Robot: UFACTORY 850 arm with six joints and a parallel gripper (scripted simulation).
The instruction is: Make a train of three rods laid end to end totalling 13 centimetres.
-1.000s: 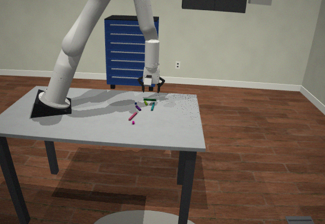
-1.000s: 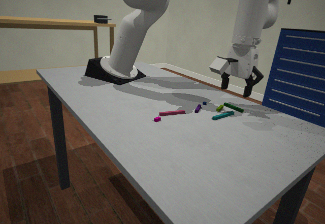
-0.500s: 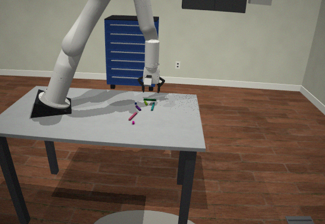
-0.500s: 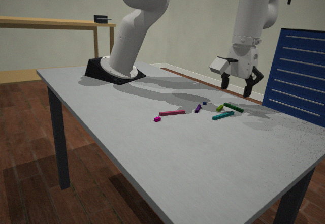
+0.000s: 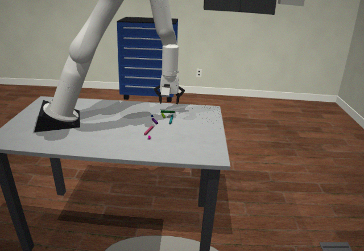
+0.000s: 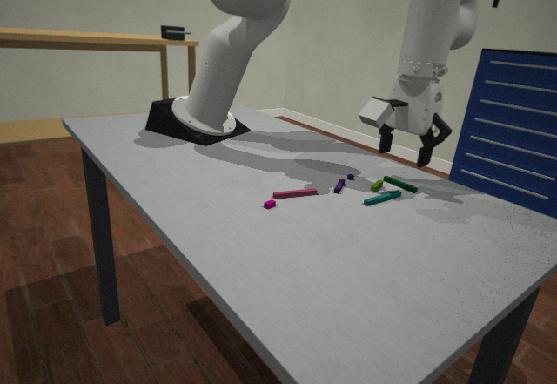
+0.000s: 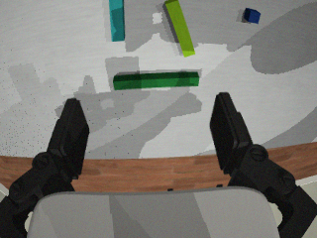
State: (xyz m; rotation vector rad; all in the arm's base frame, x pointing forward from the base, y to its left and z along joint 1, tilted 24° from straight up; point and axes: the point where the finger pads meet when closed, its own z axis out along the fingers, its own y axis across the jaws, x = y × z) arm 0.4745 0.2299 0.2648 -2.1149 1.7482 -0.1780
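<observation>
My gripper is now 8 cm past the blue rod, 7 cm to the left of it and 7 cm above it. The rest, counted from my hand: lime rod 2 cm behind, 4 cm to the right, 7 cm below; then green rod 1 cm behind, 2 cm to the left, 7 cm below; then turquoise rod 4 cm ahead, 7 cm to the right, 7 cm below.
</observation>
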